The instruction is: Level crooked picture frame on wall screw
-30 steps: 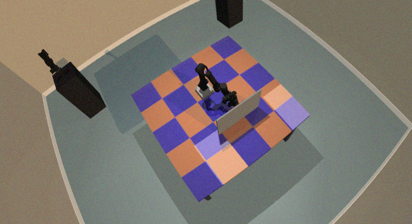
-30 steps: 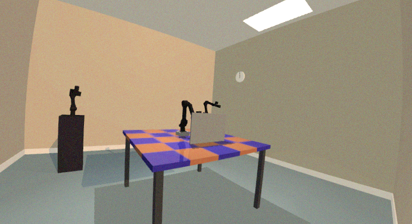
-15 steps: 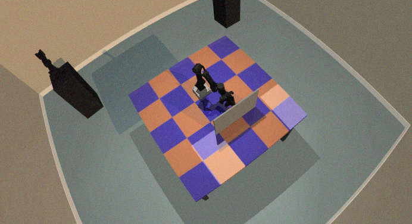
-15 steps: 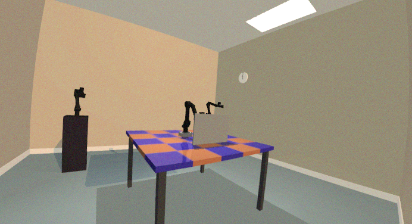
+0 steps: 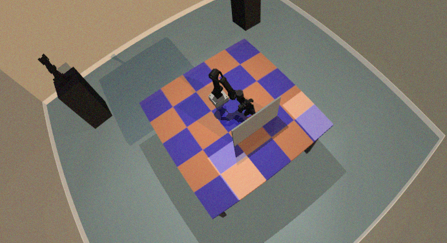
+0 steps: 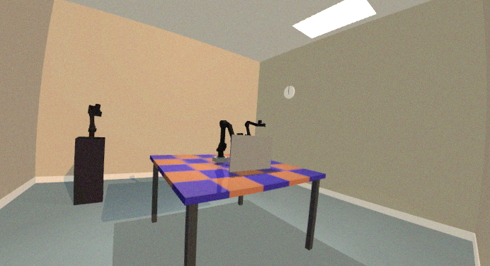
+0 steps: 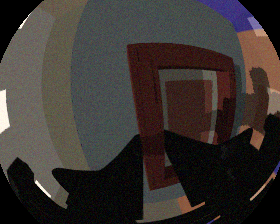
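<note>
Right now my gripper tip is 5 cm above the picture frame, 1 cm to the left of it and 1 cm short of it. From my gripper tip the other things lie so: grey wall panel 6 cm below, 2 cm ahead, 1 cm to the right.
</note>
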